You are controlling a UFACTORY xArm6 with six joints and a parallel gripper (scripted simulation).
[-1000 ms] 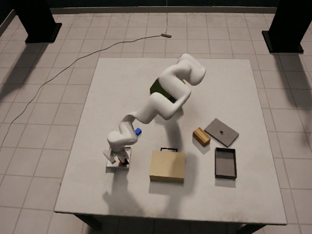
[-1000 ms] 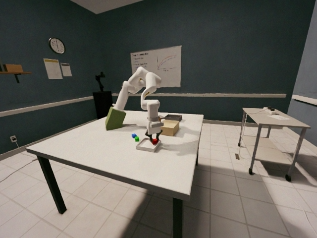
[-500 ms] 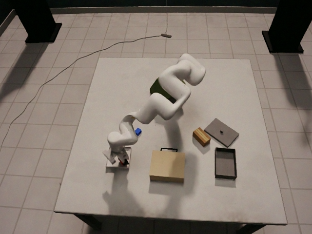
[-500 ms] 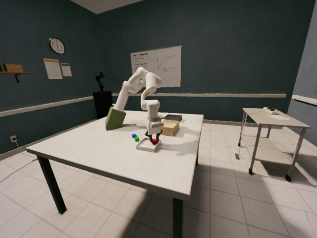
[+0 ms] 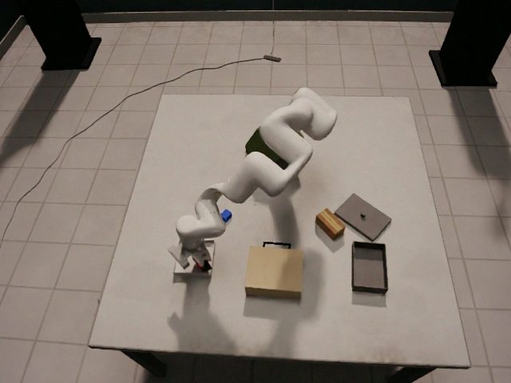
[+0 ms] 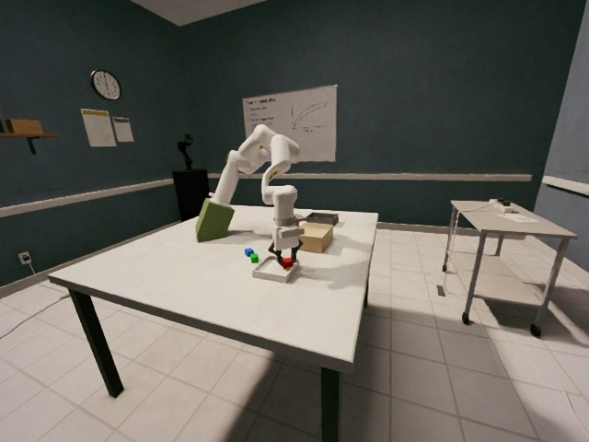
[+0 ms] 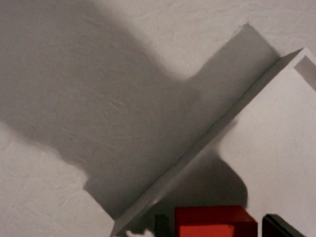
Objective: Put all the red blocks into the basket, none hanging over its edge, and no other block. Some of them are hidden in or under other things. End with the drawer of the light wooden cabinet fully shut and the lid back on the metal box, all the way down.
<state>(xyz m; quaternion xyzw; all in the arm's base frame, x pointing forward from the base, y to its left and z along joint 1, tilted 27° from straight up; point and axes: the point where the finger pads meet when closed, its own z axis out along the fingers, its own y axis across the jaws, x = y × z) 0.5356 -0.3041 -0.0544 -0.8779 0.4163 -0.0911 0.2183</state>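
The white basket is 3 cm behind my hand, 3 cm to the right of it and 3 cm below it. The rest, counted from my hand: blue block: 22 cm behind, 8 cm to the left, 3 cm below; light wooden cabinet: 3 cm ahead, 28 cm to the left; drawer: 2 cm ahead, 28 cm to the left, 1 cm below.
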